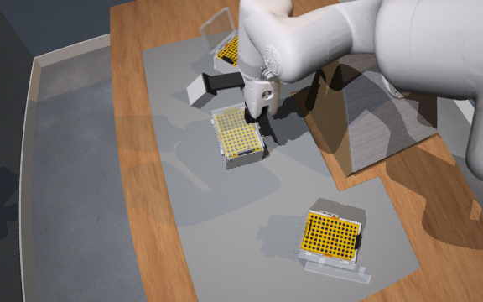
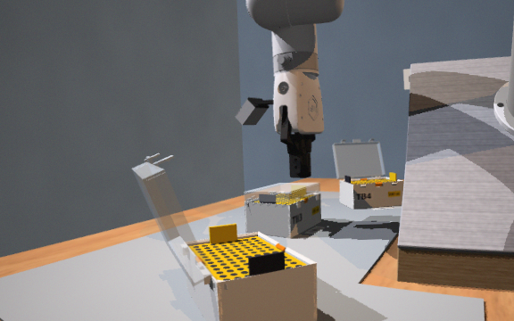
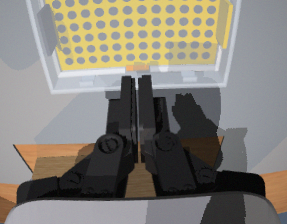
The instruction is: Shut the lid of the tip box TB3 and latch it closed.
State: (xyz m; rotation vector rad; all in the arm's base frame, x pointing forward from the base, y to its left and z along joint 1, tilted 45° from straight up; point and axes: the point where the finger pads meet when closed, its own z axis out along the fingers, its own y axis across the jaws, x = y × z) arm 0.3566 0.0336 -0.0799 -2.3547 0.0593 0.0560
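Now: hand 6 cm above the yellow insert and 3 cm short of it. Also, from my hand: tip box TB4: 26 cm to the right, 6 cm behind, 5 cm below; then tip box TB3: 7 cm below, 3 cm ahead.
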